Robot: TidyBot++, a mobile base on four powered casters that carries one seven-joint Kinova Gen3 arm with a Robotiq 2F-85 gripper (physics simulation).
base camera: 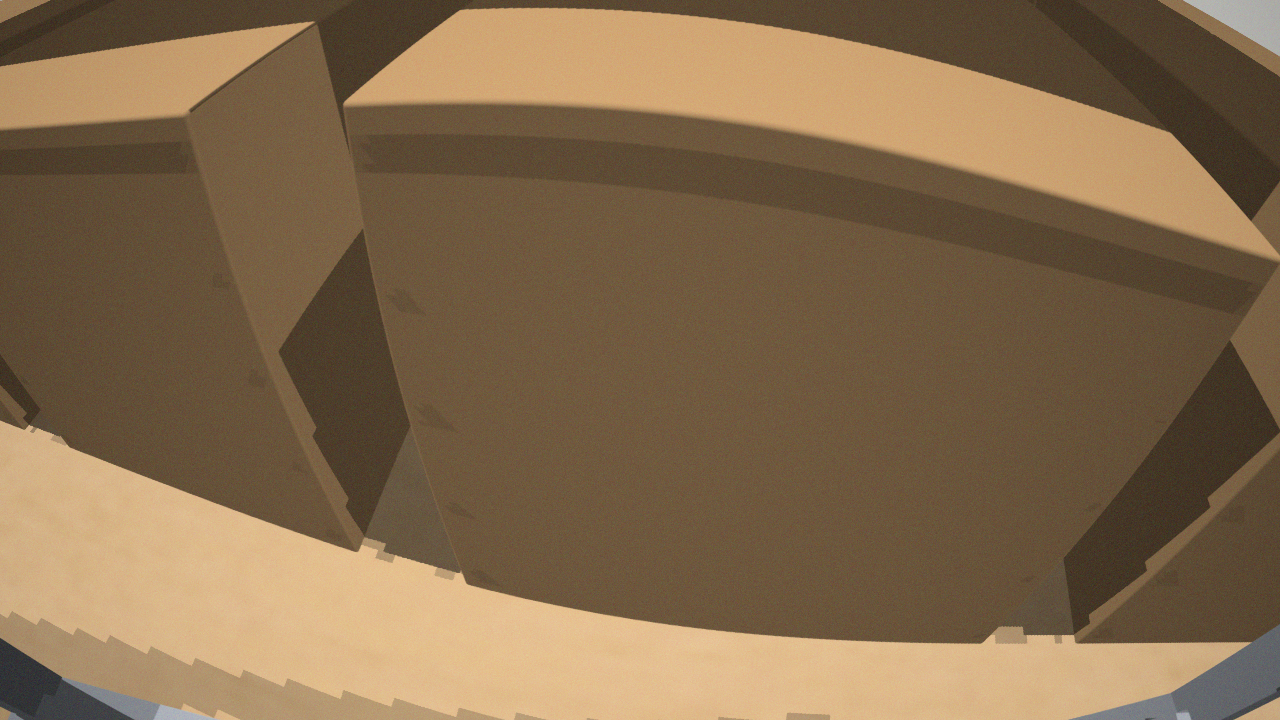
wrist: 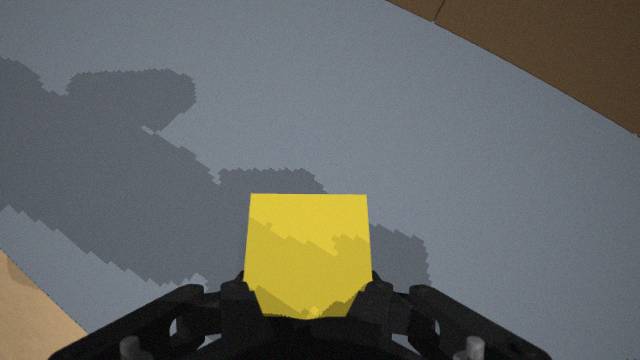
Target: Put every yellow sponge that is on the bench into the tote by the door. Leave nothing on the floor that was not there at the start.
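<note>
A yellow sponge shows as a block at the lower middle of the wrist view, over the grey-blue bench top. My gripper has its two black fingers against the left and right sides of the sponge and is shut on it. The near end of the sponge is hidden by the gripper. Whether the sponge touches the bench top cannot be told. The tote does not show in either view.
In the base camera view, large brown wooden panels with light upper faces stand close in front, above a pale wood floor. In the wrist view, a dark brown surface lies past the bench's upper right edge, and pale floor past its lower left edge.
</note>
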